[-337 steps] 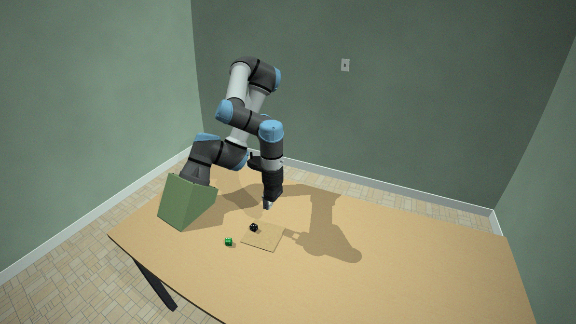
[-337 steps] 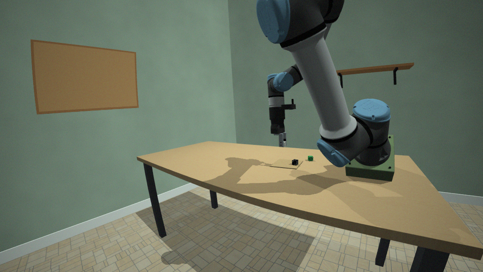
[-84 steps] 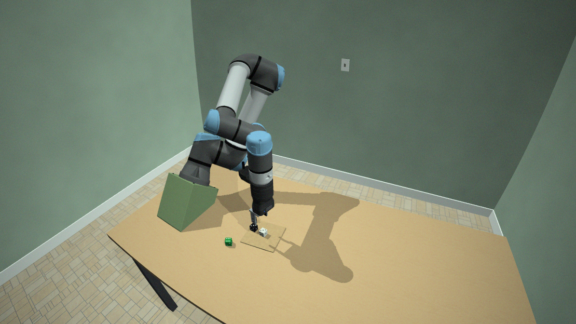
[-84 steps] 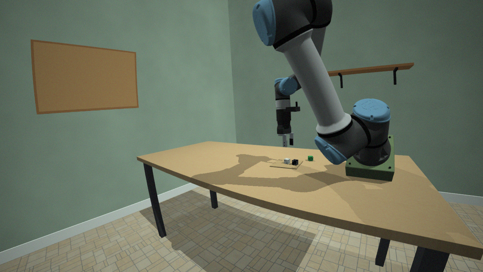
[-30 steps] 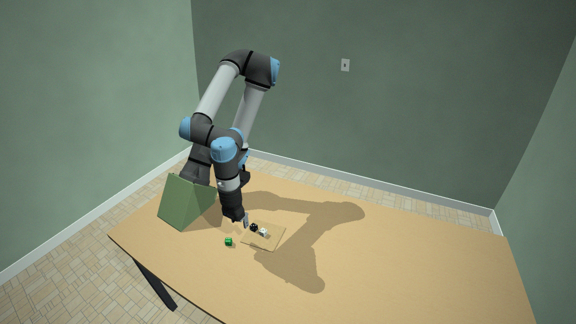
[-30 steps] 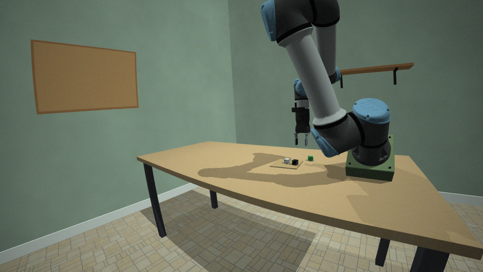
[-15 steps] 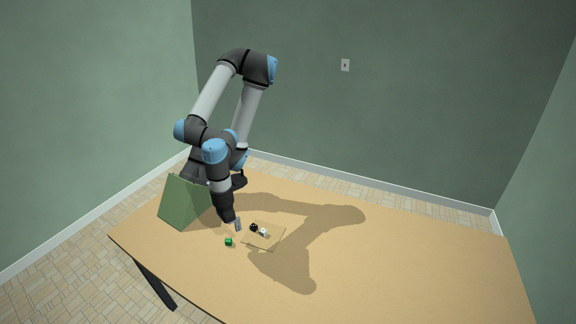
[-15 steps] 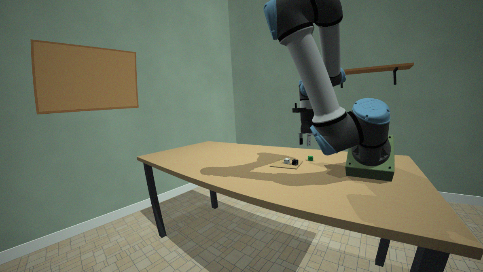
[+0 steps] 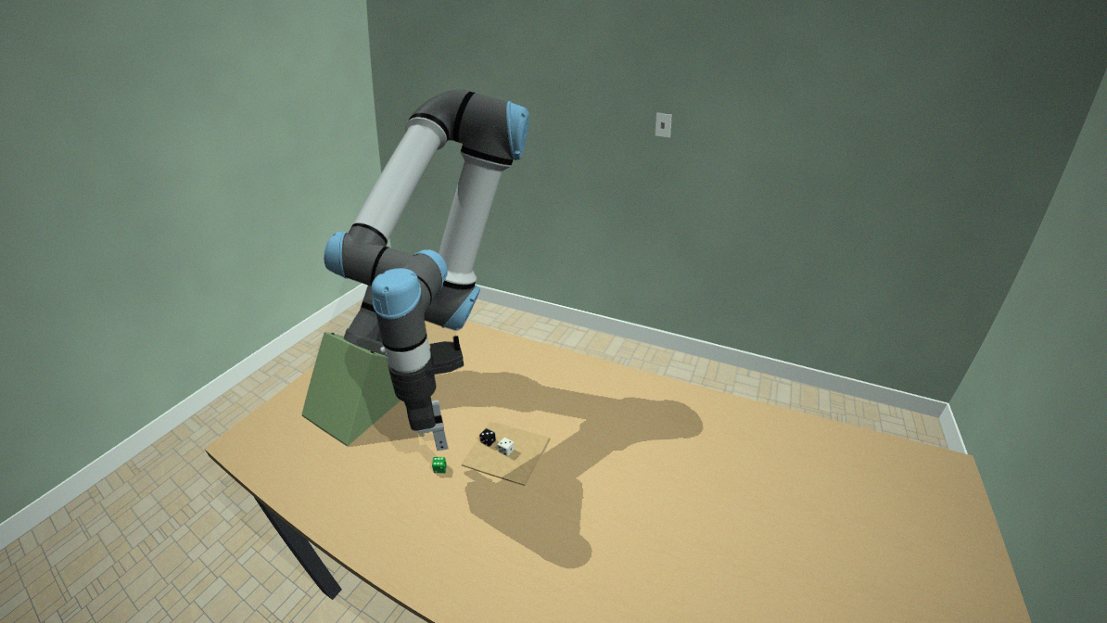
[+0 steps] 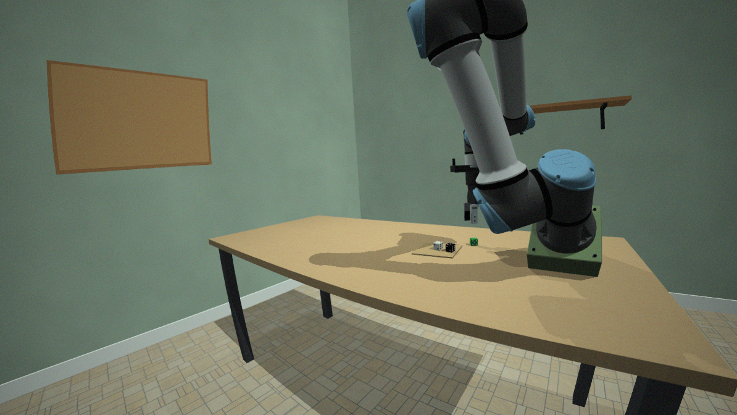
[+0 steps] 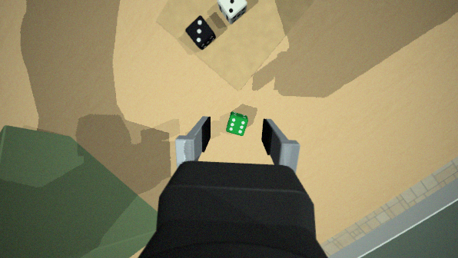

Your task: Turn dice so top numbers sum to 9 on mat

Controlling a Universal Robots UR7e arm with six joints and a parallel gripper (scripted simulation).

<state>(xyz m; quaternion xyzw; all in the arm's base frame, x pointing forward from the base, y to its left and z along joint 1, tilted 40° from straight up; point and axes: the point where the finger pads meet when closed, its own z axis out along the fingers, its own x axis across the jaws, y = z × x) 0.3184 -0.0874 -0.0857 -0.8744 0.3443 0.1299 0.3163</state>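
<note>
Now: the green die 1 cm behind my hand, 1 cm to the right of it and 9 cm below it. From my hand the other things lie so: white die (8 cm ahead, 10 cm to the left, 9 cm below); then black die (3 cm ahead, 10 cm to the left, 9 cm below); then tan mat (8 cm ahead, 10 cm to the left, 10 cm below).
</note>
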